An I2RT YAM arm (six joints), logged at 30 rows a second.
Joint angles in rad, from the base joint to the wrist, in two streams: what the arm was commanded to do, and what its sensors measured. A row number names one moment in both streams.
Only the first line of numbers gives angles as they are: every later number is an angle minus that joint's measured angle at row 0.
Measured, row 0:
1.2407 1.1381 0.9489 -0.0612 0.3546 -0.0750
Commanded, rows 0 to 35:
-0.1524 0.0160 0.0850 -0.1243 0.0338 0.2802
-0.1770 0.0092 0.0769 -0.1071 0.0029 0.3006
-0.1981 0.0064 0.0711 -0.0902 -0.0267 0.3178
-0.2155 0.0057 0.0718 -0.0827 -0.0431 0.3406
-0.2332 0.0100 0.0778 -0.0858 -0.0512 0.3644
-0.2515 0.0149 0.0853 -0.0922 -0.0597 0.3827
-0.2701 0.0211 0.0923 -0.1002 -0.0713 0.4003
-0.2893 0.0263 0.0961 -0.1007 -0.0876 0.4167
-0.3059 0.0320 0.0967 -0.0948 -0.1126 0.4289
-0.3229 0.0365 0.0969 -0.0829 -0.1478 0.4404
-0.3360 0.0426 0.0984 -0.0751 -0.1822 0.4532
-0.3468 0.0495 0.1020 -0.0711 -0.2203 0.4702
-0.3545 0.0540 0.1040 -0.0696 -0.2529 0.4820
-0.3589 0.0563 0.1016 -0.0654 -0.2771 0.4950
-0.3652 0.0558 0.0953 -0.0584 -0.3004 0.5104
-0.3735 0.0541 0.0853 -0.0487 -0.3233 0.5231
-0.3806 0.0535 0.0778 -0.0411 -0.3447 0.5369
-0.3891 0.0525 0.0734 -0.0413 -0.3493 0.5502
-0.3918 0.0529 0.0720 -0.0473 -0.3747 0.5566
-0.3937 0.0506 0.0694 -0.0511 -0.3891 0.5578
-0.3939 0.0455 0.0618 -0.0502 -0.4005 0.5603
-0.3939 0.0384 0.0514 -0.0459 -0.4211 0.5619
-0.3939 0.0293 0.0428 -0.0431 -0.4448 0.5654
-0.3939 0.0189 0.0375 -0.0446 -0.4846 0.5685
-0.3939 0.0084 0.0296 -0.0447 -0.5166 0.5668
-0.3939 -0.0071 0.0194 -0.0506 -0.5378 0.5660
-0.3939 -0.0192 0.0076 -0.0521 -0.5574 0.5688
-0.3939 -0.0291 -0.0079 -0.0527 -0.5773 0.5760
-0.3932 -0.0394 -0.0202 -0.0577 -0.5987 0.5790
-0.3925 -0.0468 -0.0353 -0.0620 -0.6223 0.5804
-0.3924 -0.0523 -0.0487 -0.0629 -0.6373 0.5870
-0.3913 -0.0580 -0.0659 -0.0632 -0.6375 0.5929
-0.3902 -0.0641 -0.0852 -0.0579 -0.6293 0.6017
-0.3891 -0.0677 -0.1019 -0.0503 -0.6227 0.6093
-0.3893 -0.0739 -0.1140 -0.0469 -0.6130 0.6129
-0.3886 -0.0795 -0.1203 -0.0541 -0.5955 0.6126
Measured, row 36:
-0.3898 -0.0511 -0.0786 -0.0901 -0.5825 0.5803
